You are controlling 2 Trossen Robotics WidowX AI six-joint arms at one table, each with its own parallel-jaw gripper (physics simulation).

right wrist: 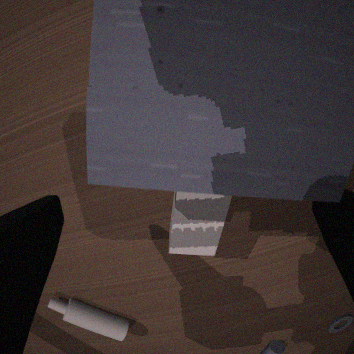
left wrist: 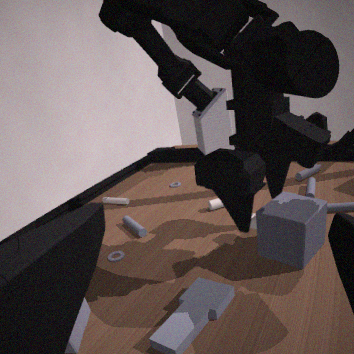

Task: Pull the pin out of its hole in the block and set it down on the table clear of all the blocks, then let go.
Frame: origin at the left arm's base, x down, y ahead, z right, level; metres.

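Seen in the pictures: left gripper, fingertip midpoint: (left wrist: 223,222); right gripper, fingertip midpoint: (right wrist: 189,203); right arm's base, origin of the base link: (left wrist: 206,101).
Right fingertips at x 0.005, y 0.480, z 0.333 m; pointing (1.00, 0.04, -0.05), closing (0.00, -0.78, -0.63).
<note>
A point is followed by its place in that frame.
The large grey block (left wrist: 291,230) {x -0.008, y 0.408, z 0.351 m} (right wrist: 150,125) {x -0.020, y 0.465, z 0.365 m} stands on the table, at the right in the left wrist view and filling the top of the right wrist view. A white square-sided pin (right wrist: 197,235) {x 0.010, y 0.489, z 0.317 m} sticks out of the block's side; a small bit of the pin (left wrist: 253,219) {x 0.008, y 0.474, z 0.322 m} shows in the left wrist view. Its inner end is hidden. My right gripper (left wrist: 261,213) {x 0.005, y 0.480, z 0.333 m} (right wrist: 189,203) {x 0.005, y 0.480, z 0.333 m} is open and empty, its fingers wide on both sides of the pin's line; contact is not visible. My left gripper (left wrist: 223,222) {x -0.125, y 0.236, z 0.271 m} is open and empty, back from the block.
A flat grey stepped piece (left wrist: 207,300) {x 0.026, y 0.359, z 0.255 m} lies in front of the block. A white stepped cylinder (left wrist: 216,204) {x 0.031, y 0.583, z 0.281 m} (right wrist: 97,320) {x 0.028, y 0.588, z 0.291 m}, a grey cylinder (left wrist: 134,226) {x 0.027, y 0.537, z 0.153 m}, a white rod (left wrist: 115,201) {x 0.034, y 0.666, z 0.089 m} and small rings lie on the table. Several grey cylinders lie behind the block. A black rim borders the table.
</note>
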